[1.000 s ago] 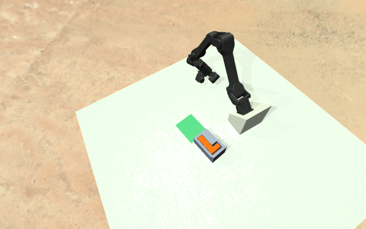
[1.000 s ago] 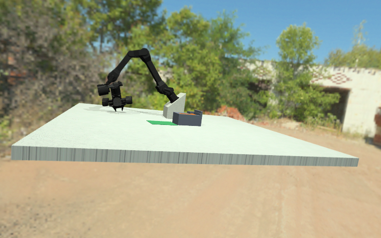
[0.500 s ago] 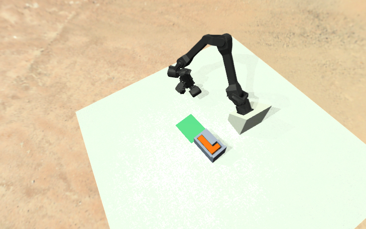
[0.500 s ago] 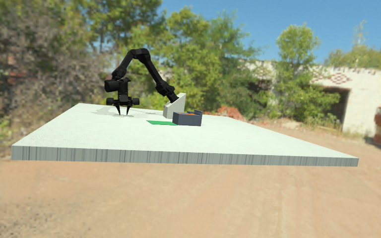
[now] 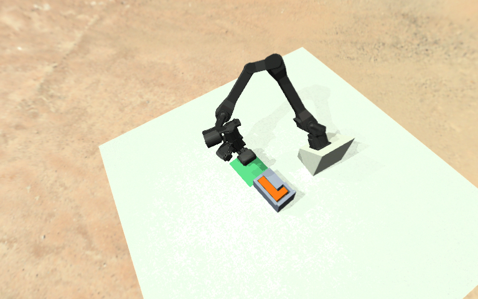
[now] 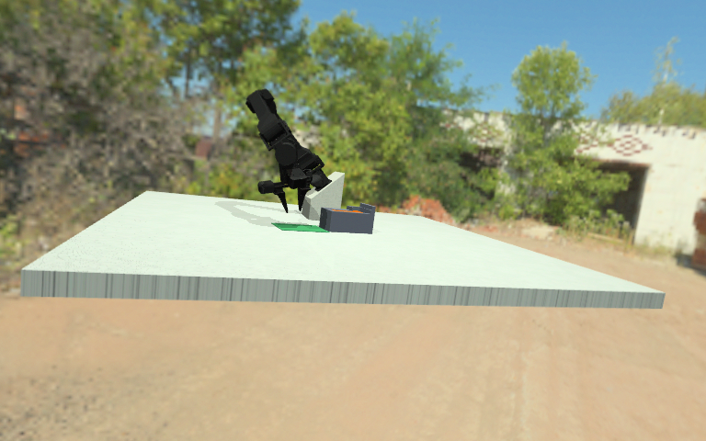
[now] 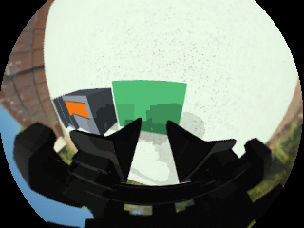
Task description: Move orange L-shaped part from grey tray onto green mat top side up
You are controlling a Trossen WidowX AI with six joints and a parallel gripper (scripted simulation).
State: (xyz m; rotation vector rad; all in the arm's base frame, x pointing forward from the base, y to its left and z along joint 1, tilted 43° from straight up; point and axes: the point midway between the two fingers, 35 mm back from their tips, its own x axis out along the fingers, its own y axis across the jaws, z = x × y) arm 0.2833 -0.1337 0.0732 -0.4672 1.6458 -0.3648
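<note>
Right now my gripper tip is 19 cm to the right of the orange L-shaped part and 4 cm past it. Round my gripper tip: green mat 6 cm below, 3 cm to the left, 1 cm behind.
</note>
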